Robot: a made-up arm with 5 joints. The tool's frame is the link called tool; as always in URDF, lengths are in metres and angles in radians.
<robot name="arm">
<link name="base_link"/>
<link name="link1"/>
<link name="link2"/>
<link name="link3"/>
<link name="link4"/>
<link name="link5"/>
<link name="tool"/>
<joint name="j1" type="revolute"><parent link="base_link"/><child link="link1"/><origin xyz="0.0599 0.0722 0.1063" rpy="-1.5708 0 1.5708"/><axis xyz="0 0 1"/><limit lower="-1.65" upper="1.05"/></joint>
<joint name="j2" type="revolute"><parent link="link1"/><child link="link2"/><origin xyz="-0.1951 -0.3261 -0.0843" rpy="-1.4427 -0.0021 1.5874"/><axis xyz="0 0 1"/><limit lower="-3.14" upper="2.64"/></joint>
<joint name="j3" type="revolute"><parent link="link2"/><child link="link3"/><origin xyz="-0.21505 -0.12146 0.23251" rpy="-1.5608 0 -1.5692"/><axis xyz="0 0 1"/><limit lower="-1.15" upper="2.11"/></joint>
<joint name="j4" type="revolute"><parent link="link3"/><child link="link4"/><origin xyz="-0.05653 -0.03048 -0.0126" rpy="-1.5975 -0.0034 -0.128"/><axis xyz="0 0 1"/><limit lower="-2.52" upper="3.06"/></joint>
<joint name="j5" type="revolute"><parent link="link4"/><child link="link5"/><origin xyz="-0.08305 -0.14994 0.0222" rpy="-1.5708 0 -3.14"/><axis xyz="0 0 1"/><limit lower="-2.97" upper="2.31"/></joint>
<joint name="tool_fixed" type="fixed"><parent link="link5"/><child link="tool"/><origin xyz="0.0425 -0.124 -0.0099" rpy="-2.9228 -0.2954 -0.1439"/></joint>
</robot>
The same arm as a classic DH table. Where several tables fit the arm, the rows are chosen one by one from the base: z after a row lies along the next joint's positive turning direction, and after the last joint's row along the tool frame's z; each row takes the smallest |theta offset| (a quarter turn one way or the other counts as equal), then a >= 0, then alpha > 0; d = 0 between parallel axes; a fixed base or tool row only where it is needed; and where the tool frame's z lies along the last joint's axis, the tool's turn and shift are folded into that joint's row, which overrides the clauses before.
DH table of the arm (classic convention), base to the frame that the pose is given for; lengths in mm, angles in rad. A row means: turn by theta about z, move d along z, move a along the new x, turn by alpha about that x. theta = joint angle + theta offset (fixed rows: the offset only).
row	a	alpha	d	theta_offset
base (fixed)	72.2	-1.5708	106.3	1.5708
j1	322.8	1.4428	-170	-1.554
j2	121.1	-1.5608	436.9	1.5703
j3	-52.2	-1.5975	-228.9	-0.1281
j4	-83.3	1.5708	-15.3	-0.0018
j5	-129	2.7759	79.2	-1.0624
tool (fixed)	0	0	-65	2.1903
Joint limits (rad, base to tool): -1.65..1.05 -3.14..2.64 -1.15..2.11 -2.52..3.06 -2.97..2.31

